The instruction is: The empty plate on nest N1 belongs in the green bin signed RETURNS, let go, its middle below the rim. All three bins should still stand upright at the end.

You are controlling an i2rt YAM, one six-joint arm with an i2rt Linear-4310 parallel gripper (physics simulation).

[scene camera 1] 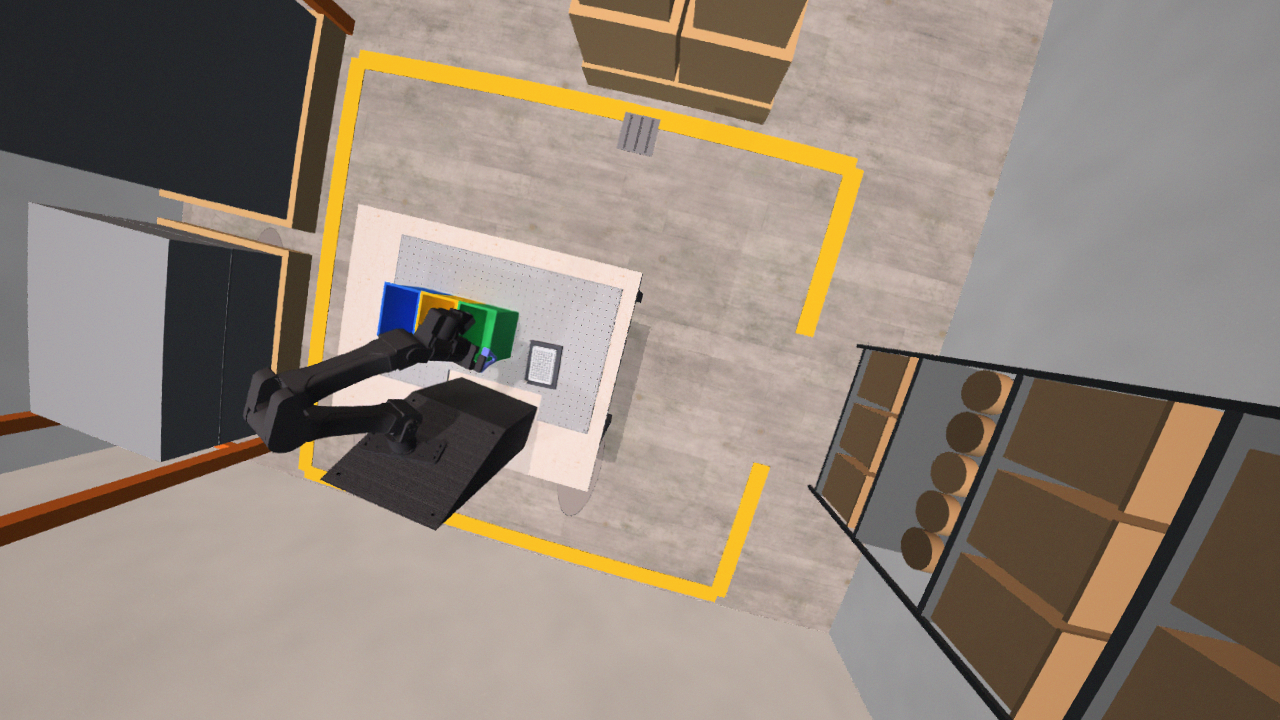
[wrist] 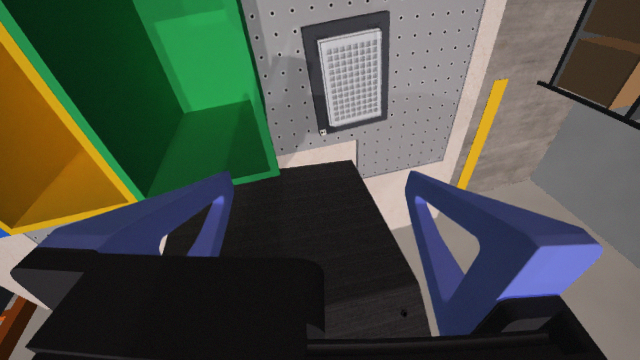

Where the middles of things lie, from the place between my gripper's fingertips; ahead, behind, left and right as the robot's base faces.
Now: hand 170 mm above the green bin point(scene camera 1: 495, 327), 80 mm to the right of it and 50 mm short of it. The rest, counted from my hand: gridded plate point(scene camera 1: 543, 359) (240 mm below, 90 mm to the right, 70 mm behind); blue bin point(scene camera 1: 399, 307) (330 mm to the left, 170 mm below, 120 mm ahead); yellow bin point(scene camera 1: 427, 300) (200 mm to the left, 170 mm below, 90 mm ahead).
